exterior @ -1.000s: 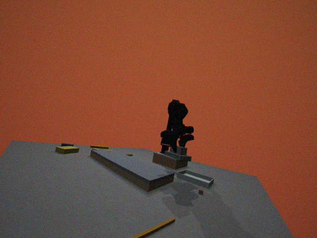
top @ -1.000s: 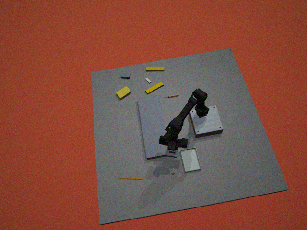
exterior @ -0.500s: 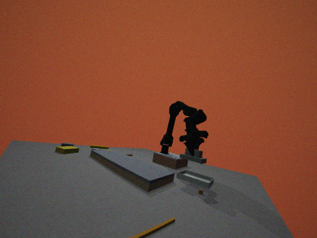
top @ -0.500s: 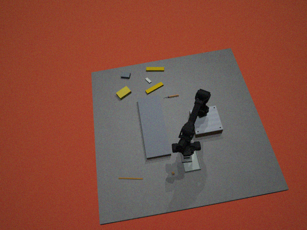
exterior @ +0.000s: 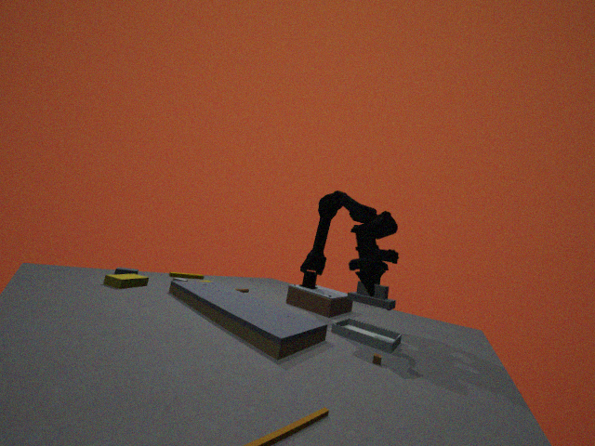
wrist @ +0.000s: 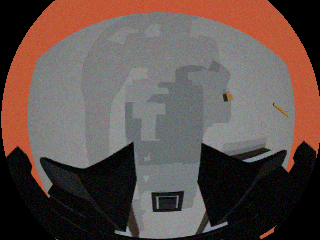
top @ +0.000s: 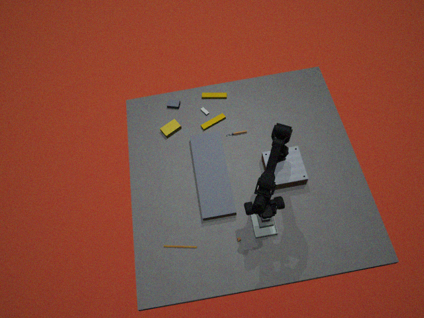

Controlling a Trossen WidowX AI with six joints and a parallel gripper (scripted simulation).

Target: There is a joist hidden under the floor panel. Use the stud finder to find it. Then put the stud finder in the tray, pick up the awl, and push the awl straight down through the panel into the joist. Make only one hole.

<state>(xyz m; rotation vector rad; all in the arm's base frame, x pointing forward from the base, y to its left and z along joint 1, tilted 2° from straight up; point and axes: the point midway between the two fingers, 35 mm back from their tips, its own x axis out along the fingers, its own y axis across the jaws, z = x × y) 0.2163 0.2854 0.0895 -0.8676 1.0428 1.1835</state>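
Now: the tray 11 cm below my gripper tip and 1 cm to the right of it. The rest, counted from my gripper tip: thin orange rod (45 cm ahead, 12 cm below, 4 cm to the right); then stud finder (2 cm to the right, 2 cm above); then orange cube (15 cm ahead, 11 cm below, 4 cm to the left).
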